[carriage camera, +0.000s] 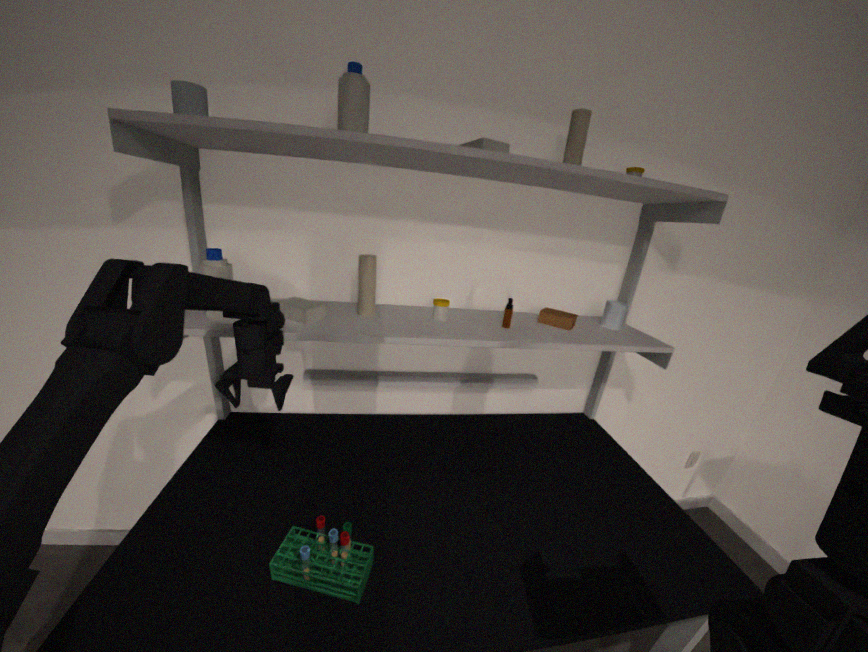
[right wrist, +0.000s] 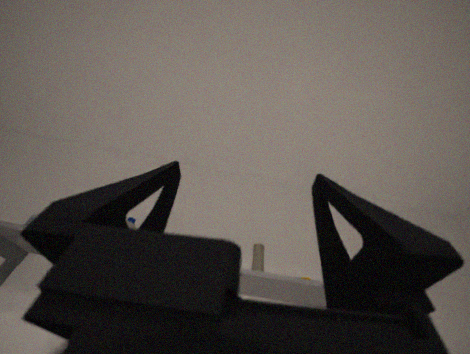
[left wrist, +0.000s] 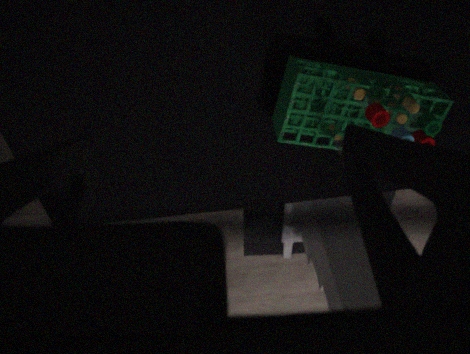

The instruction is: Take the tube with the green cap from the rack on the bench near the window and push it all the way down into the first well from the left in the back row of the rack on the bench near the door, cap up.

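Observation:
The green-capped tube stands cap up at the back right of the green rack on the black bench. Two red-capped tubes and two blue-capped tubes stand in the same rack. In the left wrist view one dark finger covers part of the rack's near edge. My left gripper is open and empty, pointing down, high above the bench's back left. My right gripper is open and empty, facing the wall. A second rack does not show.
The black bench top has a lower shelf and an upper shelf behind it. The lower shelf holds a tan cylinder, a brown bottle and an orange-brown box. My left forearm is close to this shelf's left end.

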